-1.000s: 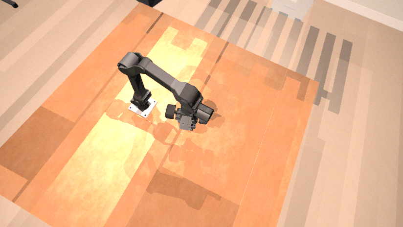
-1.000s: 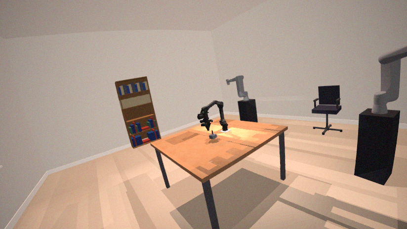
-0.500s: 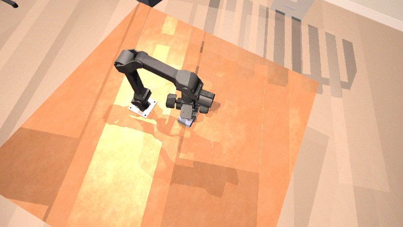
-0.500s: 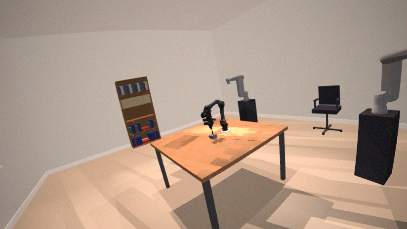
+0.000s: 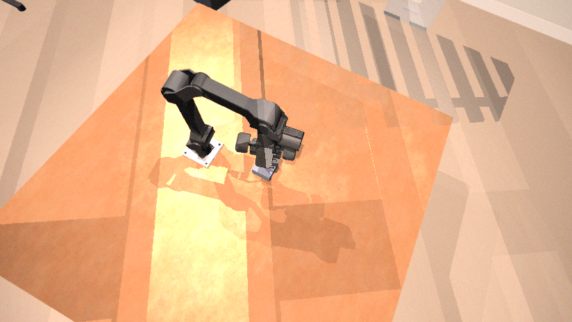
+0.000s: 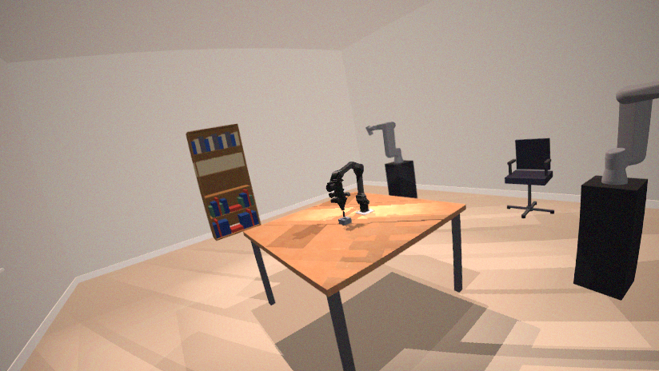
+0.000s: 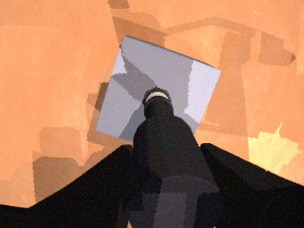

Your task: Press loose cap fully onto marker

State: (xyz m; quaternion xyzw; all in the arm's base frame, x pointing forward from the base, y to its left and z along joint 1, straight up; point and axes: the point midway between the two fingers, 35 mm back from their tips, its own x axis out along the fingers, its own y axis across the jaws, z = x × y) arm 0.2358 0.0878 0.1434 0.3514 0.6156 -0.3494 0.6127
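My gripper tip is 100 mm above the holder block. Also, from my gripper tip: dark marker cap (10 mm above).
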